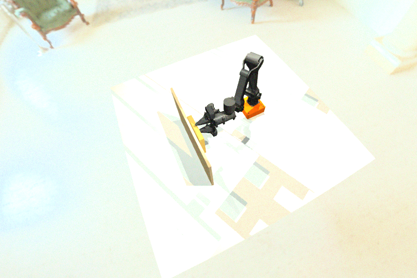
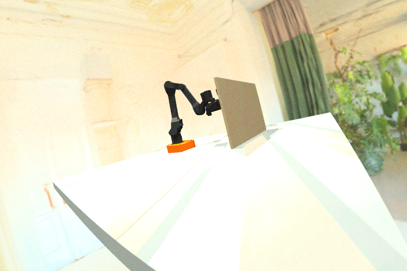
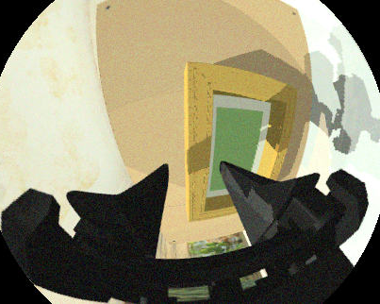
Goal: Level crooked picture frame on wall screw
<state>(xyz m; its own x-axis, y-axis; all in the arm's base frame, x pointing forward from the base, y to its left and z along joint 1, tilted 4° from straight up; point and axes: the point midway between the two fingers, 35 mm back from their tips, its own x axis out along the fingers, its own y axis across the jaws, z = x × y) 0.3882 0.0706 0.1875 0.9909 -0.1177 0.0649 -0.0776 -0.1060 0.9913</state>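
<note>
The gold picture frame is 10 mm ahead of my gripper tip and 50 mm below it. From my gripper tip the other things lie so: tan wall panel (20 mm ahead, 60 mm below).
</note>
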